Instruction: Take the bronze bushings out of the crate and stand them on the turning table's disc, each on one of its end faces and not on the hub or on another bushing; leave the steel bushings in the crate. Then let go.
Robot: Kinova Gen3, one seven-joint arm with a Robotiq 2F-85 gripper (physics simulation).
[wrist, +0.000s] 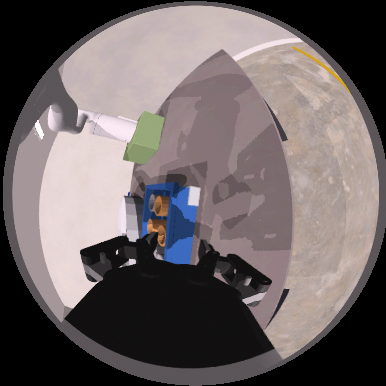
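Where they show: gripper, fingertip midpoint: [177,242]; arm's base, link origin: [132,132].
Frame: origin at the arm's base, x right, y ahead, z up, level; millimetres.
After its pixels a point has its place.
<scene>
The blue crate [182,206] {x -328, y 282, z -77 mm} is seen from a low slant below the middle of the wrist view. Three bronze bushings show in it: one [161,205] {x -282, y 283, z -62 mm} beside a grey steel bushing [152,202] {x -208, y 278, z -70 mm} at the far end, one [151,225] {x -207, y 333, z -71 mm} nearer, and one [161,235] {x -272, y 341, z -69 mm} partly behind my left finger. The crate's near end is mostly hidden by the gripper. The turning table [132,216] {x -69, y 329, z -50 mm} shows nearly edge-on, left of the crate; its disc top is hard to see. My gripper [177,242] {x -359, y 329, z -53 mm} is open and empty, with its fingertips in front of the crate.
A green block [145,137] {x -88, y 55, z -48 mm} stands beyond the crate at the upper left, with the white arm [111,127] {x -45, y 24, z 94 mm} behind it. A white label [194,196] {x -333, y 264, z -95 mm} is on the crate's right side. The table top [260,200] {x -441, y 271, z -104 mm} stretches right to a curved edge, with the floor [335,200] beyond.
</scene>
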